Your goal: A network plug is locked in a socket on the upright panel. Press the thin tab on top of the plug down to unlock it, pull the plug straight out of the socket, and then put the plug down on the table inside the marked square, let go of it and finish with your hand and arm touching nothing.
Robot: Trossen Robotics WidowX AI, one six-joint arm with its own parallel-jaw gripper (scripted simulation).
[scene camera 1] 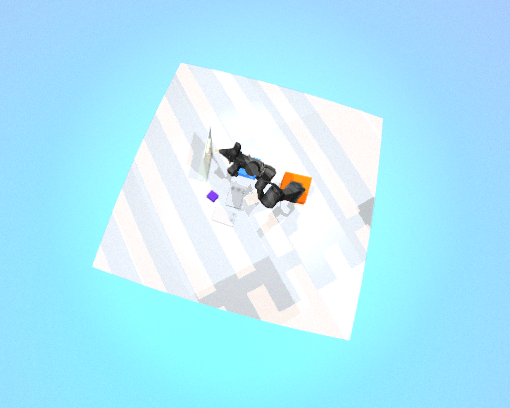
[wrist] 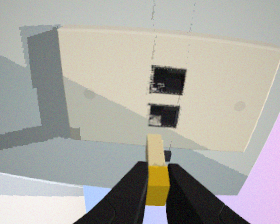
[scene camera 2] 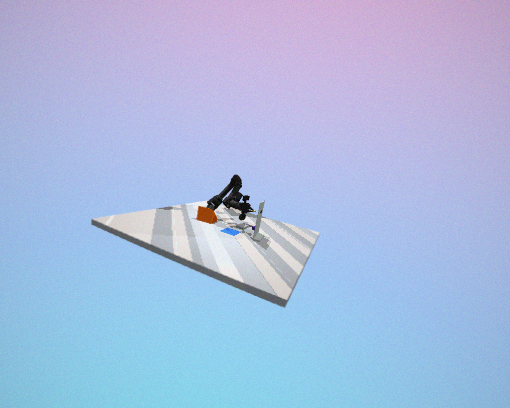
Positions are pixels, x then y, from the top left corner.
Scene:
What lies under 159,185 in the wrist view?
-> A yellow network plug.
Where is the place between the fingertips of my gripper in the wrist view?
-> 156,171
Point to a cream panel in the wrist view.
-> At 88,88

